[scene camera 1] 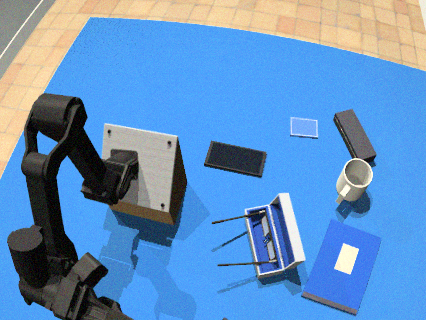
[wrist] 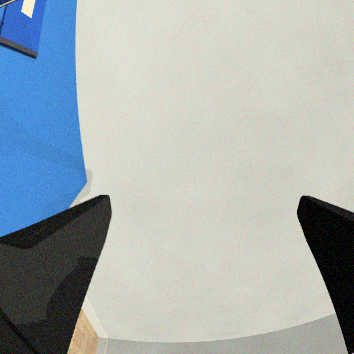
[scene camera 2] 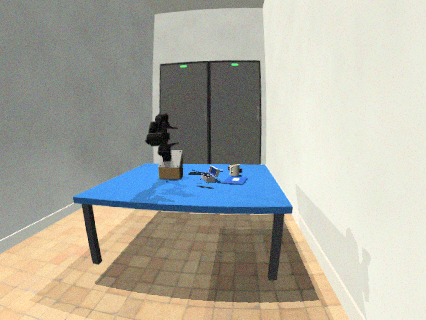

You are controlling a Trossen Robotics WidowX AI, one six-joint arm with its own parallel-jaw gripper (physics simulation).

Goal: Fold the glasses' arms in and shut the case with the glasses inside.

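Pixels of known places: gripper, fingertip midpoint: (wrist: 209,205) (scene camera 2: 178,135); arm's base at its link origin: (scene camera 1: 124,164) (scene camera 2: 167,158).
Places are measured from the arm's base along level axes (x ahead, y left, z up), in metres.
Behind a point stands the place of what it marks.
Note:
The glasses case (scene camera 1: 293,225) {y -0.062, x 0.386, z -0.066 m} (scene camera 2: 208,178) {y -0.168, x 0.337, z -0.125 m} stands open on the blue table, a white shell with blue lining, its lid raised on the right side in scene camera 1. The glasses (scene camera 1: 268,240) {y -0.082, x 0.340, z -0.129 m} lie in its tray with both thin dark arms unfolded, sticking out over the left rim. My gripper (scene camera 2: 174,136) {y -0.356, x 0.160, z 0.193 m} (wrist: 209,205) {y -0.356, x 0.160, z 0.193 m} is open and empty, its fingers wide apart. It is raised above the table, to the left of the case in scene camera 2. In scene camera 1 the fingers are not visible at the bottom edge.
The arm stands on a wooden block (scene camera 1: 150,150) {y 0.026, x 0.061, z 0.030 m} (scene camera 2: 170,173) {y -0.063, x 0.036, z -0.112 m}. A dark phone (scene camera 1: 235,159) {y 0.130, x 0.229, z -0.147 m}, a white-outlined rectangle (scene camera 1: 304,118) {y 0.290, x 0.404, z -0.150 m}, a dark box (scene camera 1: 354,135) {y 0.237, x 0.546, z -0.120 m} and a mug (scene camera 1: 354,181) {y 0.110, x 0.552, z -0.147 m} (scene camera 2: 235,170) {y 0.055, x 0.546, z -0.111 m} lie beyond the case. A blue notebook (scene camera 1: 365,270) {y -0.131, x 0.592, z -0.148 m} (scene camera 2: 235,180) {y -0.169, x 0.532, z -0.140 m} (wrist: 16,27) {y -0.173, x 0.495, z -0.148 m} lies right of it.

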